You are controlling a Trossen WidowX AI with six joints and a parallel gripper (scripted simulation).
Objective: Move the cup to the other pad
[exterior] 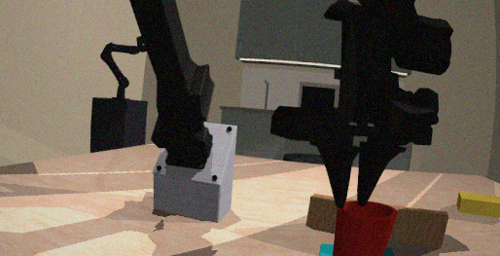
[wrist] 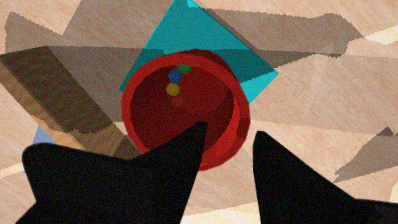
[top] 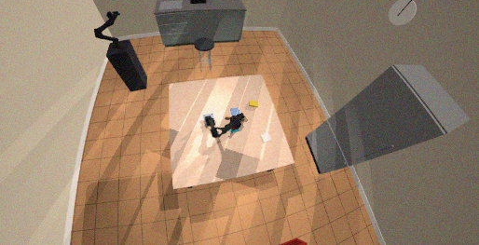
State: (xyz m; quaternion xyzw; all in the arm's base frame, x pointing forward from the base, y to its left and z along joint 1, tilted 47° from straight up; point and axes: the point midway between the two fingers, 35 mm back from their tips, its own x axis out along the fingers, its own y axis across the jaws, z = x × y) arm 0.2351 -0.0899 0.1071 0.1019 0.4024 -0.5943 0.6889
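Now: the red cup 4 cm below my gripper tip, 2 cm ahead of it and 1 cm to the left of it. Round my gripper tip: teal pad (9 cm below, 3 cm ahead, 1 cm to the left); then light blue pad (21 cm to the left, 11 cm ahead, 9 cm below); then brown wooden block (11 cm to the left, 7 cm ahead, 6 cm below).
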